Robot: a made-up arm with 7 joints.
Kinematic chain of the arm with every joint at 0, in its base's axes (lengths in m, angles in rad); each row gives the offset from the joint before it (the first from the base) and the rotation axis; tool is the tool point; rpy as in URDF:
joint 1: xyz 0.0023 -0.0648 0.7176 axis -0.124 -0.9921 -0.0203
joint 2: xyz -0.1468 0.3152 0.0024 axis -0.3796 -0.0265 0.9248
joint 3: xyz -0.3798 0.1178 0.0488 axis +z
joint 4: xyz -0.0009 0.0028 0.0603 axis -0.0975 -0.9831 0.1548
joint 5: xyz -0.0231 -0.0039 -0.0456 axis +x
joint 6: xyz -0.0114 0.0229 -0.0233 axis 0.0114 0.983 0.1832
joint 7: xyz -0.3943 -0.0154 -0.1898 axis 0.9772 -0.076 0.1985
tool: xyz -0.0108 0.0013 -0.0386 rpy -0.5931 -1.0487 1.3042
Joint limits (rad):
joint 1: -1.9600..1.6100
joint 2: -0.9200..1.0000
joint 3: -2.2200..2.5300
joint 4: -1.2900..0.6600
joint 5: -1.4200..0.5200
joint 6: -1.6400..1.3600
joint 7: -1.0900..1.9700
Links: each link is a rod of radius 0.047 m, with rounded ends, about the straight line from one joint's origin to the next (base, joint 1, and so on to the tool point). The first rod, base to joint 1, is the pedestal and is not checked.
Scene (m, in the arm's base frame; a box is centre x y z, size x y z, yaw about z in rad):
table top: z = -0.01
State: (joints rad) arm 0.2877 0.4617 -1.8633 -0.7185 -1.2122 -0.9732 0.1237
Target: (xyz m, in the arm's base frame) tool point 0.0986 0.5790 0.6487
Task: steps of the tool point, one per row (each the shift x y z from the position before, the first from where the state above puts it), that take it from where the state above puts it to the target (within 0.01 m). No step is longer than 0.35 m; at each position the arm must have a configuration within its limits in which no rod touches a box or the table.
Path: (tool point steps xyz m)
1: 0.1907 0.2317 -0.0467
2: 0.2461 0.1481 0.0405
3: 0.2477 0.0340 0.1048
4: 0.1968 -0.0806 0.1289
5: 0.1089 -0.1649 0.1082

